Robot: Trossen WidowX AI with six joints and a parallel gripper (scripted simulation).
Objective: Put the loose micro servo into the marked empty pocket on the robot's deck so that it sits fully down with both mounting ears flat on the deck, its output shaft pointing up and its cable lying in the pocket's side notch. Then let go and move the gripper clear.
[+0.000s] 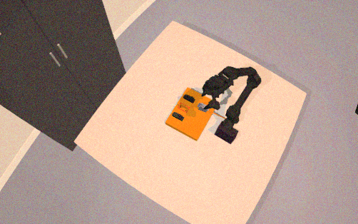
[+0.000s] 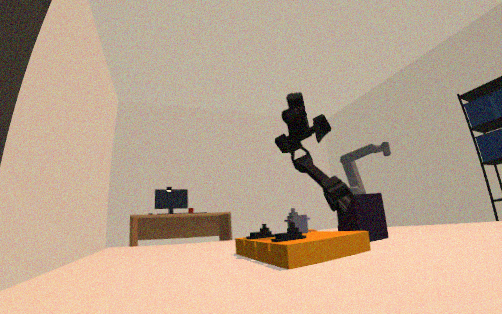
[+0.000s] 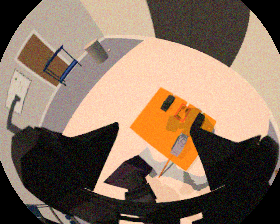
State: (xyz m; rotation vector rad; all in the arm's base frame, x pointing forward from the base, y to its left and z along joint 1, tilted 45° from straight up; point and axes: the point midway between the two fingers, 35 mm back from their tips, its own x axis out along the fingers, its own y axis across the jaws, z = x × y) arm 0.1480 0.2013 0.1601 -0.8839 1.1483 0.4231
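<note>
Right now my gripper tip is 280 mm above the orange deck, 20 mm short of it and 10 mm to the left of it.
</note>
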